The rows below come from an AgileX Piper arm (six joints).
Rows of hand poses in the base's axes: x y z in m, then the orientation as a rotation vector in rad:
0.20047, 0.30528, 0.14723, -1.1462, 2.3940, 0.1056
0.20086, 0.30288, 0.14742, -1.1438, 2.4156, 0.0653
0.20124, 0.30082, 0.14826, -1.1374, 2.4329, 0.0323
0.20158, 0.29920, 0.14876, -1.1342, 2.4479, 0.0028
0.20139, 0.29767, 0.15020, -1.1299, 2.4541, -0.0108
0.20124, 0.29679, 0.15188, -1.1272, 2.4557, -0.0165
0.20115, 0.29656, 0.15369, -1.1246, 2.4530, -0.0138
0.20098, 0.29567, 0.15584, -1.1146, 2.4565, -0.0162
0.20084, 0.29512, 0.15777, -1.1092, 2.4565, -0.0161
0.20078, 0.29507, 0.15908, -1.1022, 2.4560, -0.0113
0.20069, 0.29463, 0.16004, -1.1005, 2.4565, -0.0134
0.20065, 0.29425, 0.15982, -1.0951, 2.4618, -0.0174
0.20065, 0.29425, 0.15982, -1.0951, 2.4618, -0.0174
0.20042, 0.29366, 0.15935, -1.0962, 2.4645, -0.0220
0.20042, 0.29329, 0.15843, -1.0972, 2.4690, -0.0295
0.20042, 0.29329, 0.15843, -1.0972, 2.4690, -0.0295
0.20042, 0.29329, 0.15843, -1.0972, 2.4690, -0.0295
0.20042, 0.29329, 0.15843, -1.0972, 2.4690, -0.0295
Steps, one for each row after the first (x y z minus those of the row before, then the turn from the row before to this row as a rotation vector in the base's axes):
0.00039, -0.00240, 0.00019, -0.0320, 0.0043, -0.0146
0.00038, -0.00206, 0.00084, -0.0246, 0.0023, -0.0146
0.00034, -0.00162, 0.00050, -0.0227, 0.0028, -0.0112
-0.00019, -0.00153, 0.00144, -0.0094, -0.0001, -0.0067
-0.00015, -0.00088, 0.00168, -0.0033, -0.0012, -0.0031
-0.00009, -0.00023, 0.00181, 0.0034, -0.0024, -0.0004
-0.00017, -0.00089, 0.00215, 0.0004, -0.0009, -0.0078
-0.00014, -0.00055, 0.00193, 0.0017, -0.0017, -0.0034
-0.00006, -0.00005, 0.00131, 0.0054, -0.0013, -0.0036
-0.00009, -0.00044, 0.00096, -0.0010, -0.0007, -0.0016
-0.00004, -0.00038, -0.00022, -0.0026, 0.0017, -0.0057
0.00000, 0.00000, 0.00000, 0.0000, 0.0000, 0.0000
-0.00023, -0.00059, -0.00047, -0.0041, 0.0014, -0.0008
0.00000, -0.00037, -0.00092, -0.0065, 0.0021, -0.0019
0.00000, 0.00000, 0.00000, 0.0000, 0.0000, 0.0000
0.00000, 0.00000, 0.00000, 0.0000, 0.0000, 0.0000
0.00000, 0.00000, 0.00000, 0.0000, 0.0000, 0.0000

